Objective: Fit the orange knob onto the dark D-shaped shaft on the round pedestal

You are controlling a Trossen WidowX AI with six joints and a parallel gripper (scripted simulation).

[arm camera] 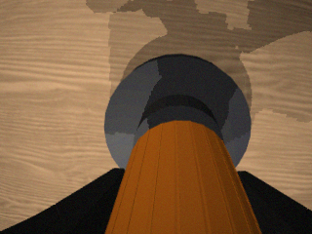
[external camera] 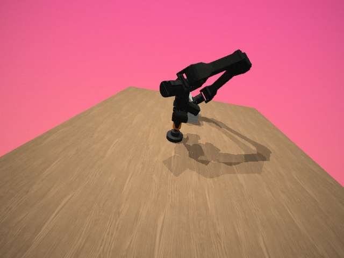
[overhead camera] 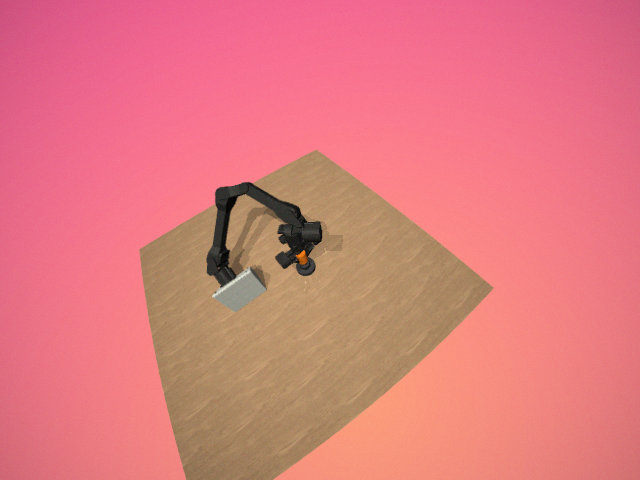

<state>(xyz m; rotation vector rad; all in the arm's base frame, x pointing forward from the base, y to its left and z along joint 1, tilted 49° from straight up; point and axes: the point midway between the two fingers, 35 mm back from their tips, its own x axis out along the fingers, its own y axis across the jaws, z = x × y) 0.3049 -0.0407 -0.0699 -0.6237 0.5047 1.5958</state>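
Now: gripper tip 20 mm below the orange knob. Round my gripper tip: dark round pedestal: 40 mm below.
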